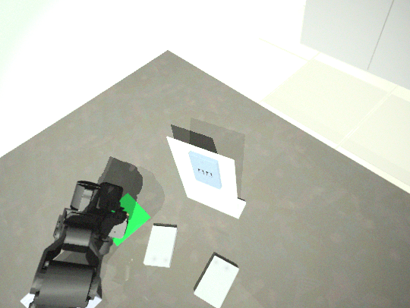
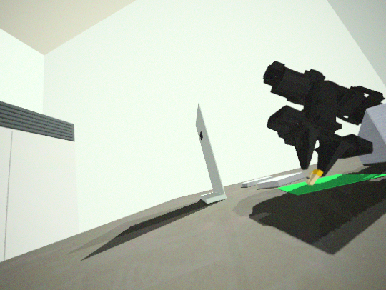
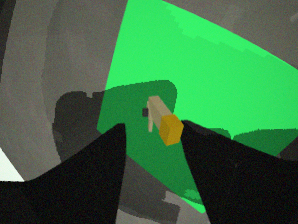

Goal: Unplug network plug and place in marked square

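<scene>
My gripper tip is now 1 cm above the network plug. Also, from my gripper tip: green marked square (2 cm below).
</scene>
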